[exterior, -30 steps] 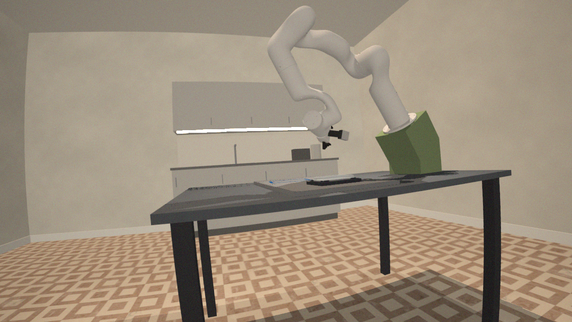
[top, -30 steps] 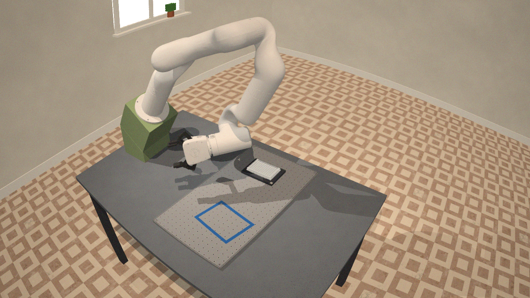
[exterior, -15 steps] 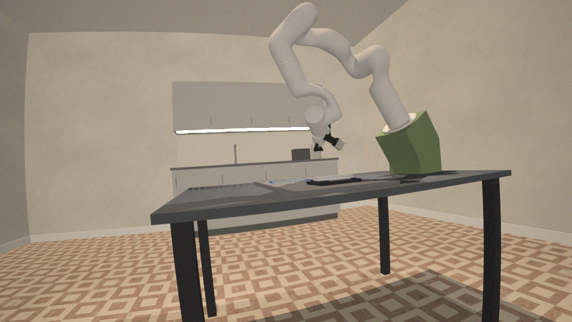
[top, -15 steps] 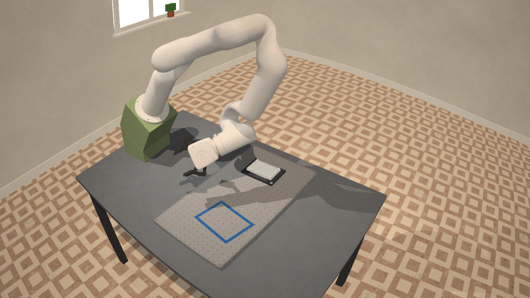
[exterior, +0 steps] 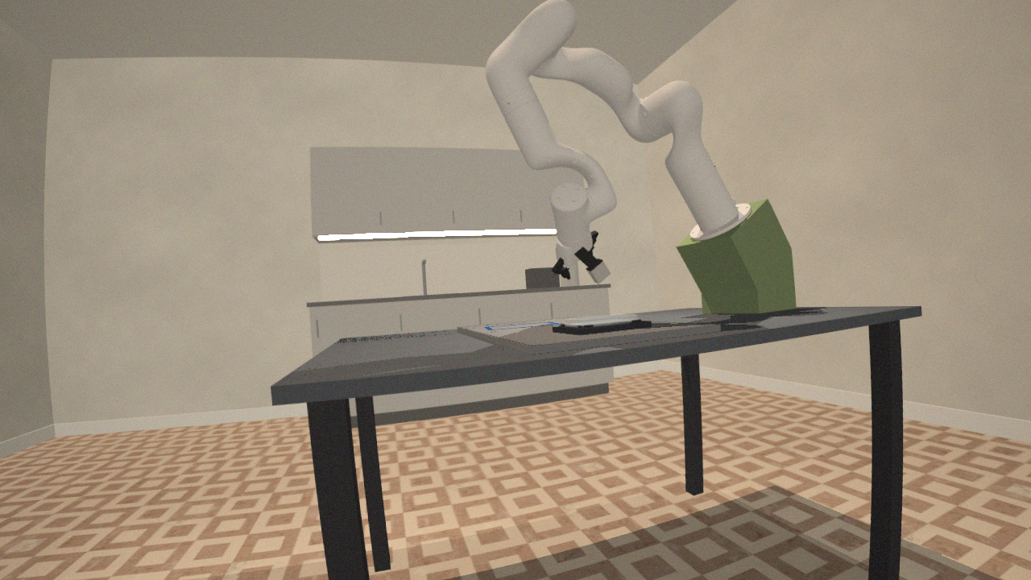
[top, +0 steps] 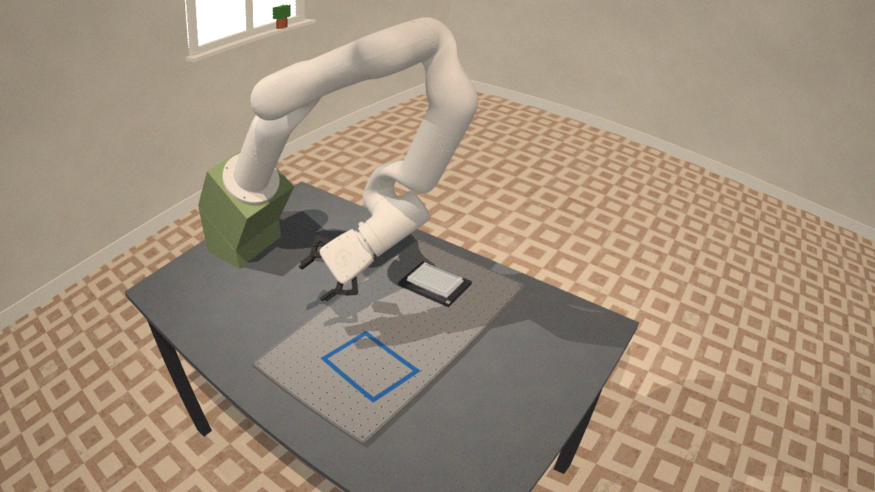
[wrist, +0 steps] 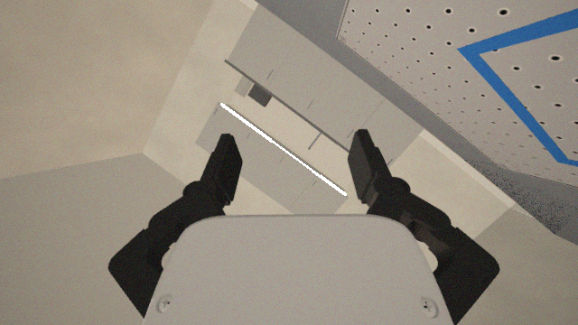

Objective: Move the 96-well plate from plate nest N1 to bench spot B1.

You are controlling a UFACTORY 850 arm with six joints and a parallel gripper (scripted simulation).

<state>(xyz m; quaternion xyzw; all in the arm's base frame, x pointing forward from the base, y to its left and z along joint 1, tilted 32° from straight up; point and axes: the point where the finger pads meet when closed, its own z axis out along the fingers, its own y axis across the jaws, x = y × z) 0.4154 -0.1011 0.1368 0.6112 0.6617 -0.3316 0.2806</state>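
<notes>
Now: the 96-well plate 350 mm to the left of my hand, 140 mm below it and 80 mm ahead of it. The rest, counted from my hand: black plate nest (350 mm to the left, 160 mm below, 80 mm ahead); label (310 mm to the left, 160 mm ahead, 150 mm below).
</notes>
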